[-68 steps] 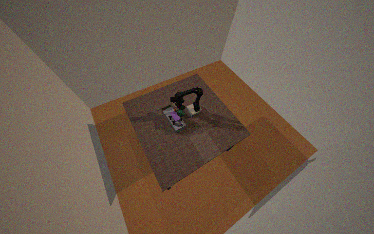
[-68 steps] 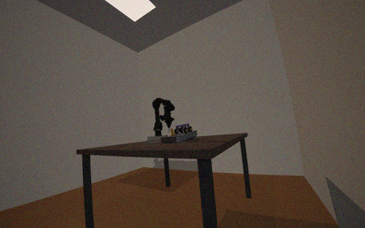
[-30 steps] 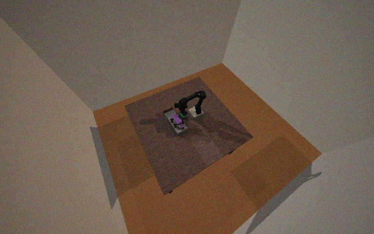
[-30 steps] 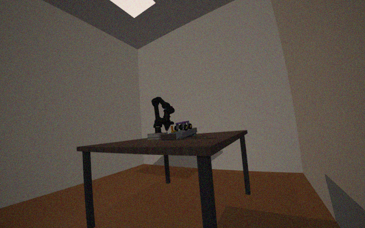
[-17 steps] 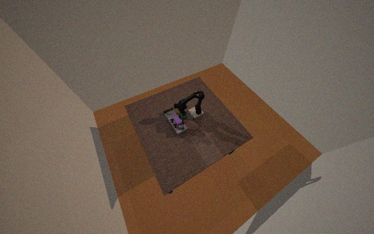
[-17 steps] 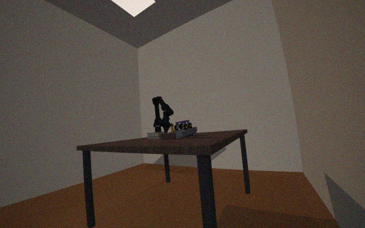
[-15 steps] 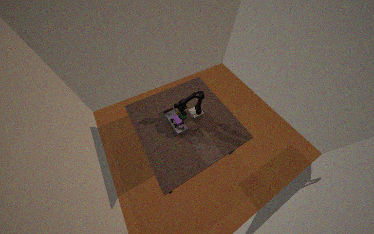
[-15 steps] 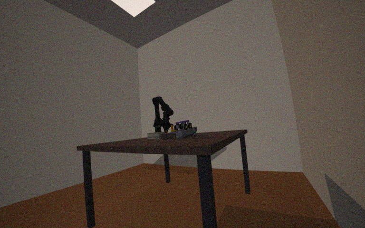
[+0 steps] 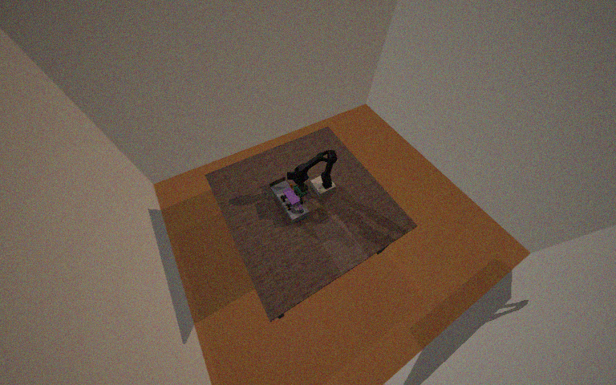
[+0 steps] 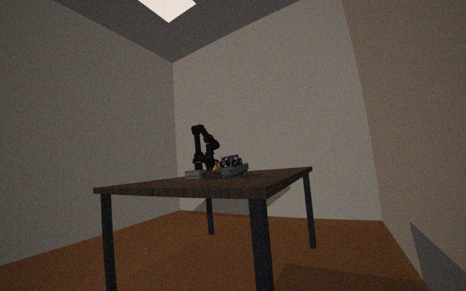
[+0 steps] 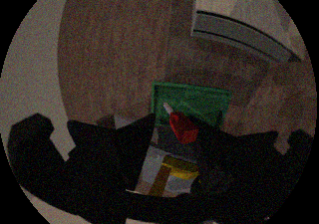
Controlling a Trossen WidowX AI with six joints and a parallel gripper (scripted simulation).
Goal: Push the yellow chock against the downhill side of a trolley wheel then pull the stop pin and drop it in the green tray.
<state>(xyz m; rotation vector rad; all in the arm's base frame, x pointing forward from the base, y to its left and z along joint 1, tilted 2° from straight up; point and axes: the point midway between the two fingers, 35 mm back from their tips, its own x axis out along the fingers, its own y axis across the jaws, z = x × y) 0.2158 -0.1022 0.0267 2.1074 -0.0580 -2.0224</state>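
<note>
The red-headed stop pin is right at my gripper tip. Round my gripper tip: yellow chock (7 cm ahead, 3 cm to the left, 3 cm above); then grey ramp (12 cm ahead, 13 cm to the left); then green tray (2 cm to the left, 6 cm below).
</note>
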